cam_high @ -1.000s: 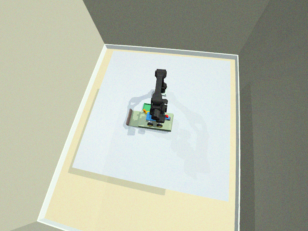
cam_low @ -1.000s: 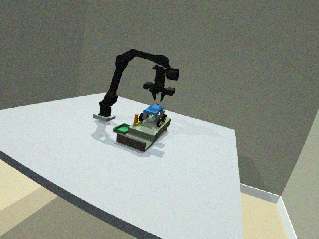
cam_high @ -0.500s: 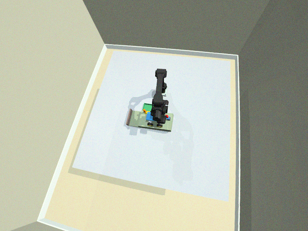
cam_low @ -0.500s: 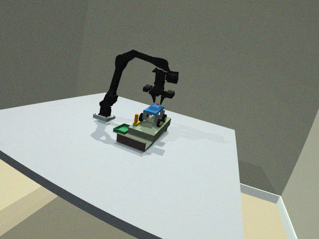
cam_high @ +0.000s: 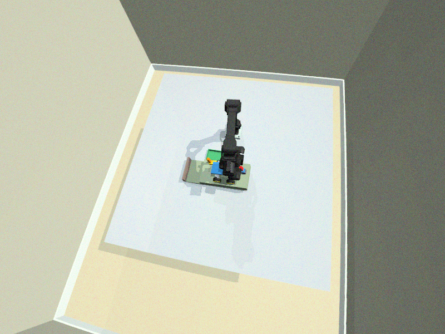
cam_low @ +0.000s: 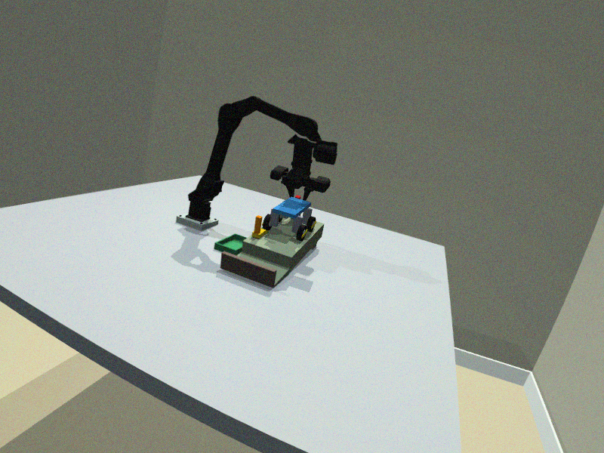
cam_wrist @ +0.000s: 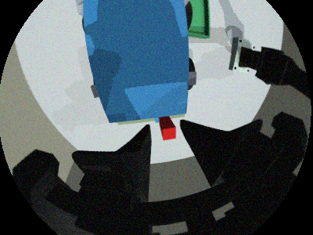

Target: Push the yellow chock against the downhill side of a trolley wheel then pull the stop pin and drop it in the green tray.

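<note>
My gripper tip is now 20 mm above the red-headed stop pin and 10 mm to the right of it. Round my gripper tip: blue-topped trolley (90 mm to the right, 40 mm below, 10 mm ahead); then yellow chock (180 mm to the right, 60 mm below, 50 mm behind); then green ramp (100 mm to the right, 100 mm below, 10 mm ahead).
</note>
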